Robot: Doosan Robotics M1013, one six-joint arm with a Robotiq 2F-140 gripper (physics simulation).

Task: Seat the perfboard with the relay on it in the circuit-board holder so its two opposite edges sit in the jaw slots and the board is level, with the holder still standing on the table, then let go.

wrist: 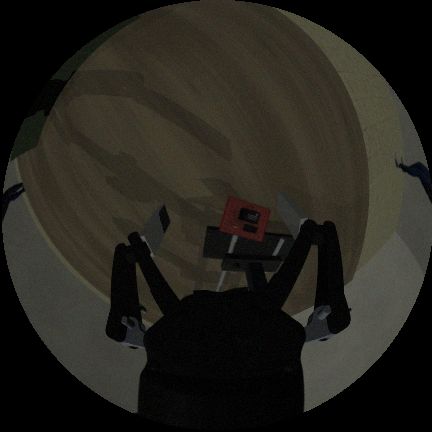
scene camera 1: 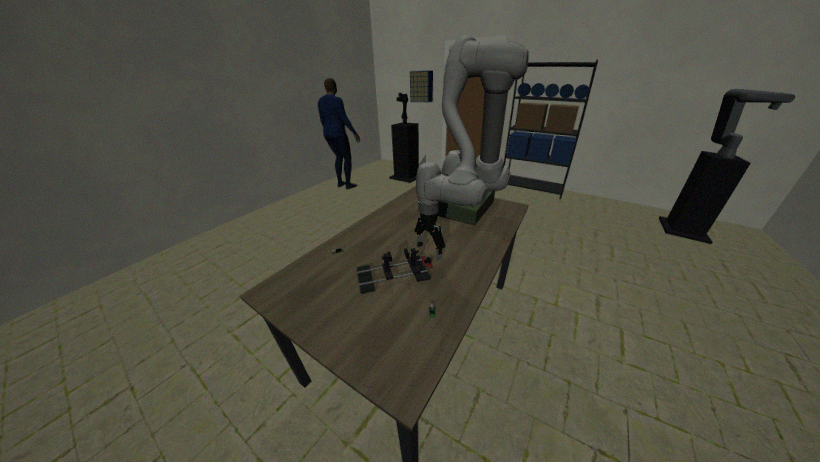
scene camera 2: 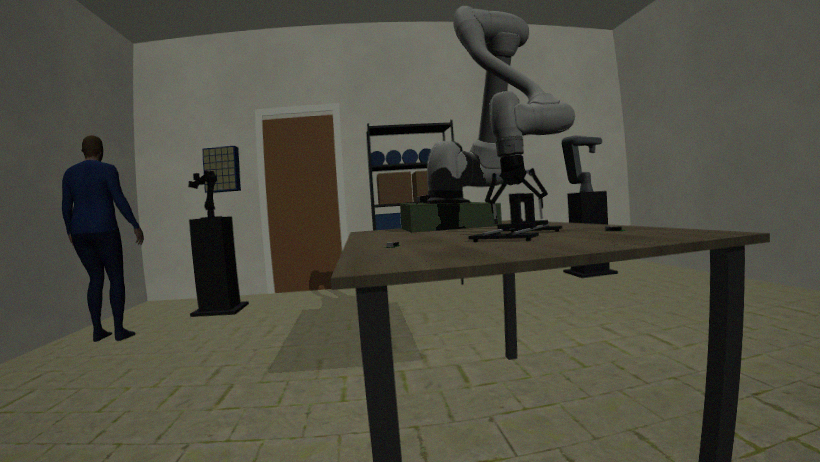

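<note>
The perfboard with the relay is a red square board (scene camera 1: 427, 262) (wrist: 234, 218) with black parts on top. It lies low at the holder's end nearest the arm, overlapping the edge of that end bar in the wrist view. Whether it touches the bar or is fully level I cannot tell. The circuit-board holder (scene camera 1: 365, 278) (scene camera 2: 522, 211) (wrist: 215, 244) stands on the table, with black bars, upright jaws and two light rods. The board is not between both jaws. My gripper (scene camera 1: 429, 249) (scene camera 2: 516, 216) (wrist: 220, 205) is wide open and empty above the board, its fingers at either side.
The wooden table (scene camera 1: 367, 338) (scene camera 2: 436, 261) also bears a small green and grey part (scene camera 1: 432, 310) near one long edge and a small dark part (scene camera 1: 336, 250) near the other. The arm's green base block (scene camera 1: 461, 213) (scene camera 2: 416, 218) is at the far end. A person (scene camera 1: 332, 123) (scene camera 2: 91, 198) stands beyond the table.
</note>
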